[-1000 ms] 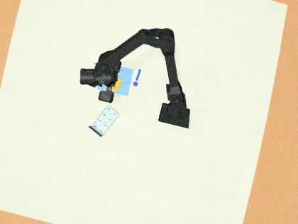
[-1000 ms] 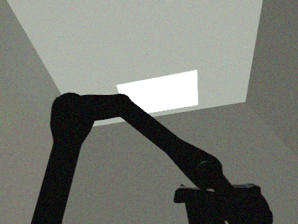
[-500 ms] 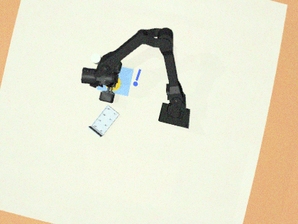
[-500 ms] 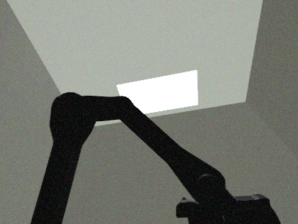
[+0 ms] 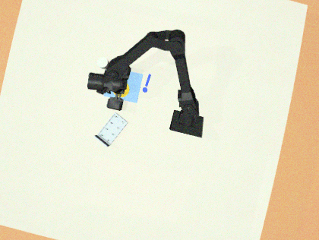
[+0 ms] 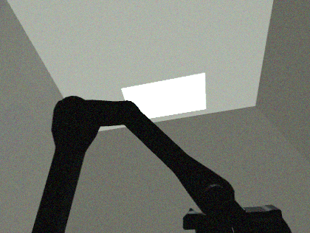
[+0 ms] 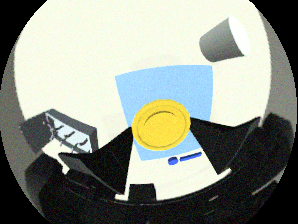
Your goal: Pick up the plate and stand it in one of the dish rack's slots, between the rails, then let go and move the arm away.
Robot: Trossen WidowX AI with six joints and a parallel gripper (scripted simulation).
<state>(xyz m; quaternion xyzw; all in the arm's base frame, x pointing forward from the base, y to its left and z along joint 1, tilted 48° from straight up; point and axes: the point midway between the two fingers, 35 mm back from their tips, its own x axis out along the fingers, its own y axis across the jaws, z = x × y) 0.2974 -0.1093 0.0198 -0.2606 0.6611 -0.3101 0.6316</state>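
My gripper tip is 2 cm to the left of the light blue mat. Round my gripper tip: white cylinder: 10 cm ahead, 10 cm to the right, 2 cm above; then yellow plate: 1 cm above; then blue spoon: 10 cm behind, 4 cm to the right.
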